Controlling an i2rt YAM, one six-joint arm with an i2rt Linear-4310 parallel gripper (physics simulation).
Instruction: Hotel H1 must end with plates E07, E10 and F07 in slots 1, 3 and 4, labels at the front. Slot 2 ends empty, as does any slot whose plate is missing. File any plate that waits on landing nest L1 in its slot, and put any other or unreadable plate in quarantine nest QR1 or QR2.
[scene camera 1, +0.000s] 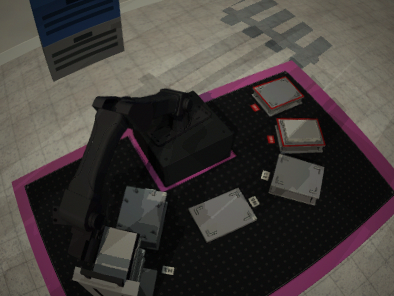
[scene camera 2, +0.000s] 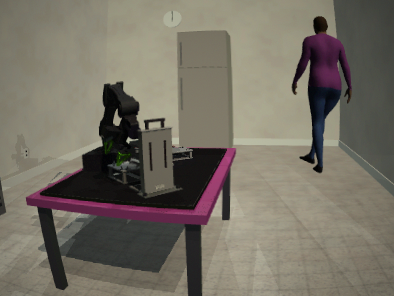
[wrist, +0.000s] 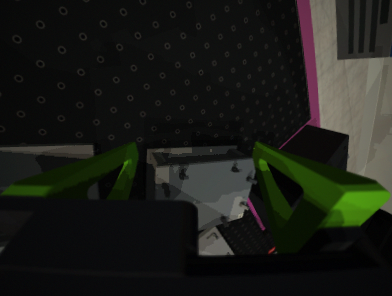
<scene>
I see my gripper (wrist: 195, 148) and a grey nest (scene camera 1: 230, 211).
The grey nest shows as well in the wrist view (wrist: 211, 242).
</scene>
